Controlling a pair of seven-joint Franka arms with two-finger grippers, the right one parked.
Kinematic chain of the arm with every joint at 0, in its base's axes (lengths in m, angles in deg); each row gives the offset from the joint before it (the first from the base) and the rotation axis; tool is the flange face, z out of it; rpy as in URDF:
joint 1: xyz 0 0 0.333 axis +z
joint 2: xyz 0 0 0 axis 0.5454 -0.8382 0
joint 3: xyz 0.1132 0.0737 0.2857 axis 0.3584 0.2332 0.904
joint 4: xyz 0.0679 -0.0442 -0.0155 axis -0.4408 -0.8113 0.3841
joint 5: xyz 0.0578 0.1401 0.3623 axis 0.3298 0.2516 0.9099
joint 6: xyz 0 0 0 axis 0.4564 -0.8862 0.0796
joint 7: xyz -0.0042 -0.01 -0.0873 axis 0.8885 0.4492 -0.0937
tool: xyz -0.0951 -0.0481 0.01 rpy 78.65 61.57 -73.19
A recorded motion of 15 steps. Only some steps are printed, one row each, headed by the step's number.
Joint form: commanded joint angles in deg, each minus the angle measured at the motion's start. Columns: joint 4, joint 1, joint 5, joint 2, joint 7, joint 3, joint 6.
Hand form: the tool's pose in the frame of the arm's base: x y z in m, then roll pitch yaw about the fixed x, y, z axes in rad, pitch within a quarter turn. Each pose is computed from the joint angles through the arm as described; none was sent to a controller.
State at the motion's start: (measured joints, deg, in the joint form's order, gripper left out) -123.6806 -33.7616 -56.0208 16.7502 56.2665 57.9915 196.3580
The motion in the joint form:
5: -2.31 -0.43 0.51 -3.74 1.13 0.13 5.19
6: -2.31 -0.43 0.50 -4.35 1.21 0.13 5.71
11: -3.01 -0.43 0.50 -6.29 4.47 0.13 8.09
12: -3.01 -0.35 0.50 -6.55 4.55 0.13 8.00
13: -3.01 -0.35 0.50 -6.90 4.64 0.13 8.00
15: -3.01 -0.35 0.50 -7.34 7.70 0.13 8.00
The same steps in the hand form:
5: 0.5450 -0.0655 0.2883 -3.0886 0.0903 0.4615
6: 0.5456 -0.0656 0.2832 -3.0887 0.0922 0.4630
11: 0.5441 -0.0658 0.2630 -3.0842 0.0949 0.5202
12: 0.5437 -0.0650 0.2604 -3.0807 0.1000 0.5233
13: 0.5432 -0.0650 0.2571 -3.0774 0.1051 0.5252
15: 0.5426 -0.0650 0.2529 -3.0675 0.1079 0.5792

